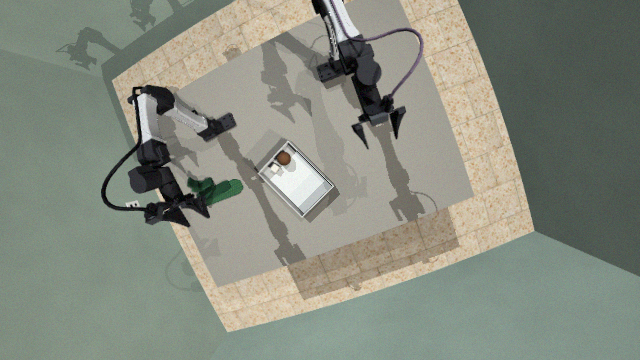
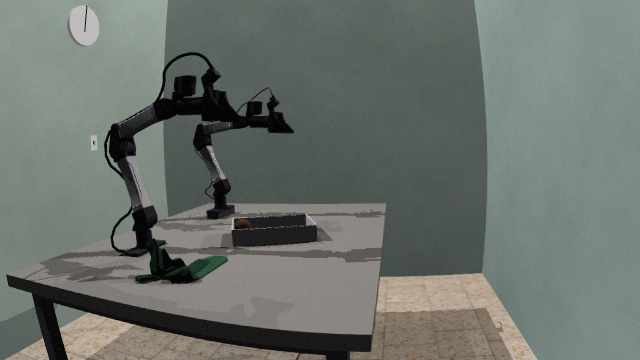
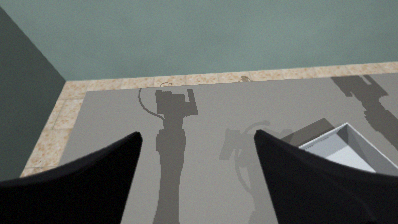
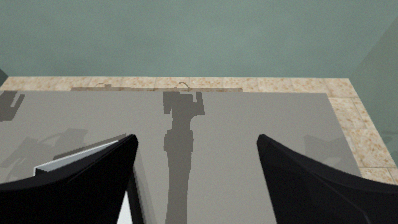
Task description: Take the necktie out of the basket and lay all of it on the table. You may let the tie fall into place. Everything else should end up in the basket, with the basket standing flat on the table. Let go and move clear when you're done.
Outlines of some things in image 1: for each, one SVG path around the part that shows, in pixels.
My right gripper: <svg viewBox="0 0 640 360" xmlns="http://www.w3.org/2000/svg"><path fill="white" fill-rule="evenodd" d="M158 188L165 202L173 202L164 207L163 211L165 211L165 214L163 214L162 221L190 227L189 222L181 211L183 208L192 209L202 216L210 218L205 194L194 198L194 194L191 193L184 195L177 181L173 181L171 184L168 183L163 188L162 186Z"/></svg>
A basket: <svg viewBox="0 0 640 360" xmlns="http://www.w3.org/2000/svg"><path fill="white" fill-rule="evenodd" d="M287 141L258 174L303 217L334 187L334 184L291 141ZM273 163L276 163L280 166L280 169L276 173L270 169ZM279 153L287 152L290 154L291 161L288 165L283 166L278 163L277 156Z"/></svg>
